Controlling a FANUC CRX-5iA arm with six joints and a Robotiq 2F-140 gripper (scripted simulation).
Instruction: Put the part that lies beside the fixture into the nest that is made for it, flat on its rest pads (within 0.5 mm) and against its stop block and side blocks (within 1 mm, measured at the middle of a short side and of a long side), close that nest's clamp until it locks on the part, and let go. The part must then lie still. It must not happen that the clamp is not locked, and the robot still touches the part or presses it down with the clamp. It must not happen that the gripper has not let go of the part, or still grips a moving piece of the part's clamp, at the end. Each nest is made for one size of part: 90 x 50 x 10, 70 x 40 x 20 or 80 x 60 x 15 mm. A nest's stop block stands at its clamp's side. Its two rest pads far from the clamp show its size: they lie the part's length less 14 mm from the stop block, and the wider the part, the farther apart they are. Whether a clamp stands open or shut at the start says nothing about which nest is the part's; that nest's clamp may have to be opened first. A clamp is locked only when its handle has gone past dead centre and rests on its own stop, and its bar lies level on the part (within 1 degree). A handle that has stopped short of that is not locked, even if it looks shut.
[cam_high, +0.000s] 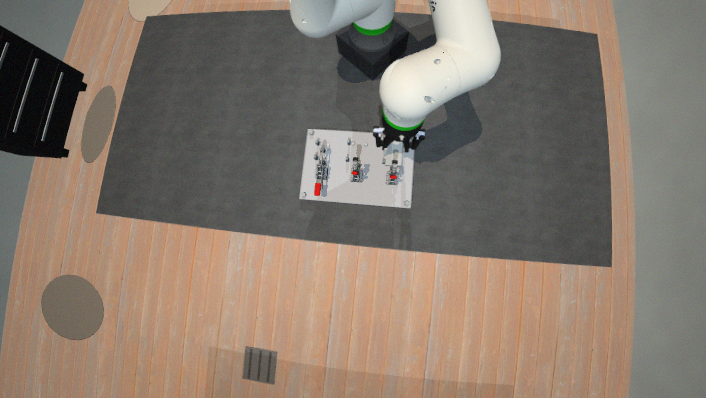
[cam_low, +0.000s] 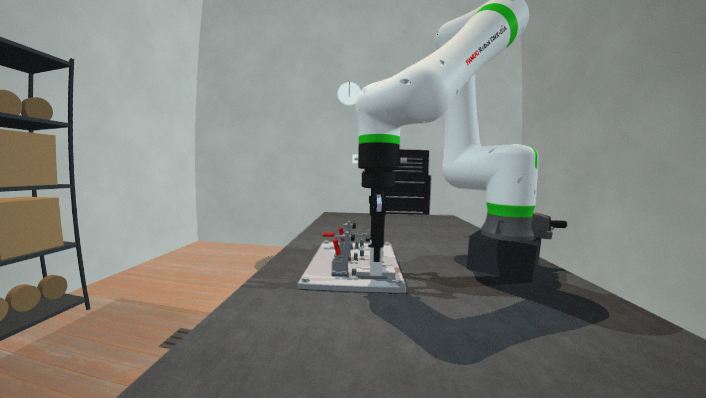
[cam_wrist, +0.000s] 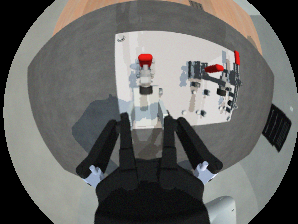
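Right now the flat grey block is 3 cm below my hand. The rest, counted from my hand: fixture plate: 11 cm to the right, 6 cm ahead, 5 cm below.
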